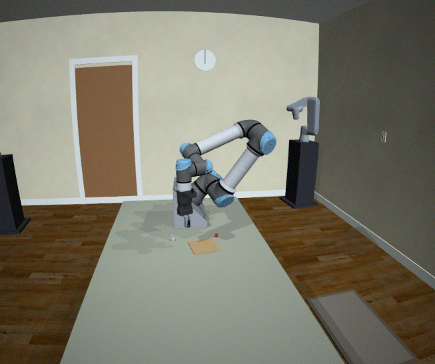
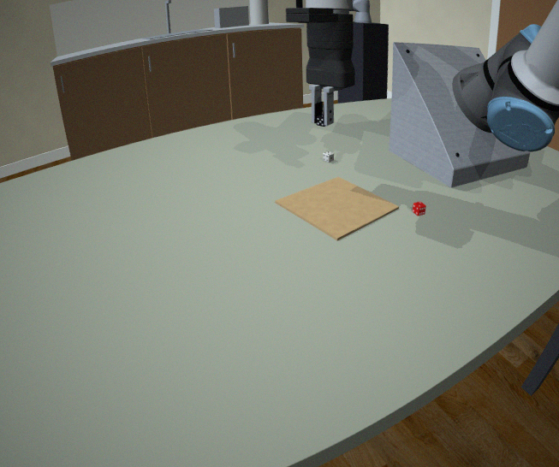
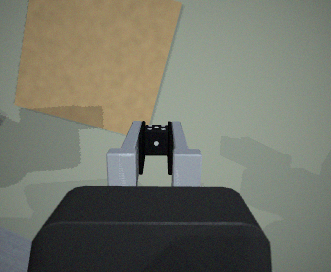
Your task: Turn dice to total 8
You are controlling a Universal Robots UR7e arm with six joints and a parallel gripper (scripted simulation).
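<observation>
Now: hand 130 mm above the tan mat, 80 mm to the right of it and 30 mm short of it. From my hand the other things lie so: white die 120 mm below, 70 mm to the right, 70 mm behind; red die 170 mm to the left, 120 mm below, 60 mm behind.
</observation>
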